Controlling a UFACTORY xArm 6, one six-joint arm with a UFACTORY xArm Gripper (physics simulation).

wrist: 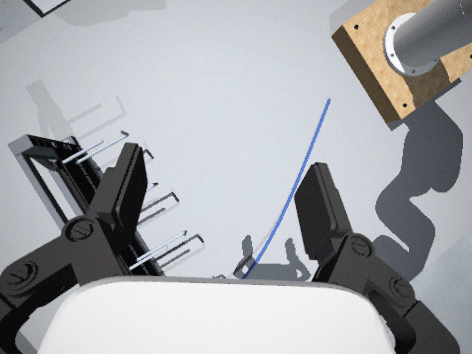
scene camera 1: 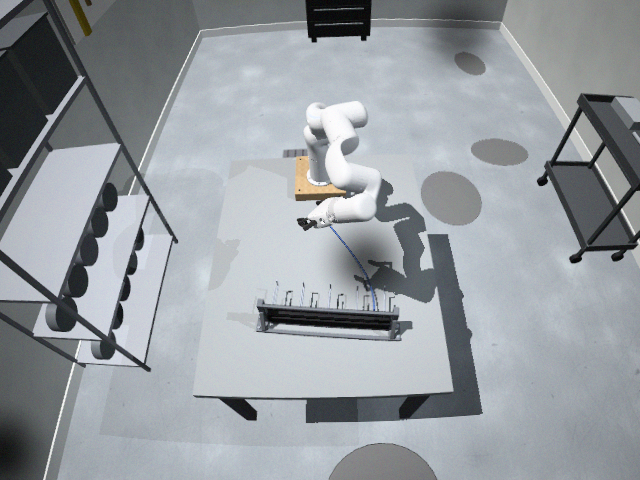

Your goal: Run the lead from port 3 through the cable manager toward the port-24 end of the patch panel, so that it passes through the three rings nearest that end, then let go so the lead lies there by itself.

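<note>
Here I see my gripper (wrist: 226,171), and I see a dark patch panel (scene camera 1: 336,320) as well.
</note>
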